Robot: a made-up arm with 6 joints. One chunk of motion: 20 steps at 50 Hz.
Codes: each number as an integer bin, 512 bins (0 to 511) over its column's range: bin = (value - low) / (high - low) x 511, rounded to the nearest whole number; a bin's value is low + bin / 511 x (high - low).
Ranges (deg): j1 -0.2..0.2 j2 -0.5..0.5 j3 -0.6..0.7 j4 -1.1..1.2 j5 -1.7..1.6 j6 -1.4..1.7
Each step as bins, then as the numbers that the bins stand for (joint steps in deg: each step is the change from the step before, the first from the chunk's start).
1 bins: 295 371 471 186 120 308
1 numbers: 0.031 0.226 0.598 -0.263 -0.925 0.468
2 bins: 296 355 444 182 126 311
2 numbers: 0.032 0.195 0.530 -0.281 -0.886 0.487
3 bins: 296 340 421 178 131 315
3 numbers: 0.032 0.165 0.471 -0.299 -0.854 0.511
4 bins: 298 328 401 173 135 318
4 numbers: 0.033 0.142 0.420 -0.321 -0.828 0.529
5 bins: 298 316 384 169 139 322
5 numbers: 0.033 0.118 0.377 -0.339 -0.802 0.553
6 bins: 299 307 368 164 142 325
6 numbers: 0.034 0.101 0.336 -0.362 -0.783 0.572
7 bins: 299 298 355 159 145 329
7 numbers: 0.034 0.083 0.303 -0.384 -0.764 0.596
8 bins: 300 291 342 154 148 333
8 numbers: 0.035 0.069 0.270 -0.407 -0.744 0.620
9 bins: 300 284 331 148 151 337
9 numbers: 0.035 0.056 0.242 -0.434 -0.725 0.644
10 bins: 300 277 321 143 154 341
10 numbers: 0.035 0.042 0.217 -0.456 -0.705 0.669
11 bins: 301 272 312 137 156 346
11 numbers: 0.036 0.032 0.194 -0.483 -0.693 0.699
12 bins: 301 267 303 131 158 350
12 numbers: 0.036 0.023 0.171 -0.510 -0.680 0.723
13 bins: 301 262 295 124 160 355
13 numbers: 0.036 0.013 0.150 -0.542 -0.667 0.754
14 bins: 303 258 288 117 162 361
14 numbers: 0.037 0.005 0.133 -0.573 -0.654 0.790
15 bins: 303 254 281 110 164 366
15 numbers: 0.037 -0.003 0.115 -0.605 -0.641 0.820
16 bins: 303 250 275 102 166 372
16 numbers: 0.037 -0.011 0.100 -0.641 -0.628 0.857
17 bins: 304 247 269 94 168 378
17 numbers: 0.038 -0.017 0.084 -0.677 -0.615 0.893
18 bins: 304 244 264 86 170 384
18 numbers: 0.038 -0.023 0.072 -0.713 -0.602 0.930
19 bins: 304 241 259 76 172 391
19 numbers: 0.038 -0.028 0.059 -0.758 -0.589 0.972
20 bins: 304 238 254 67 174 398
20 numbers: 0.038 -0.034 0.046 -0.798 -0.576 1.014
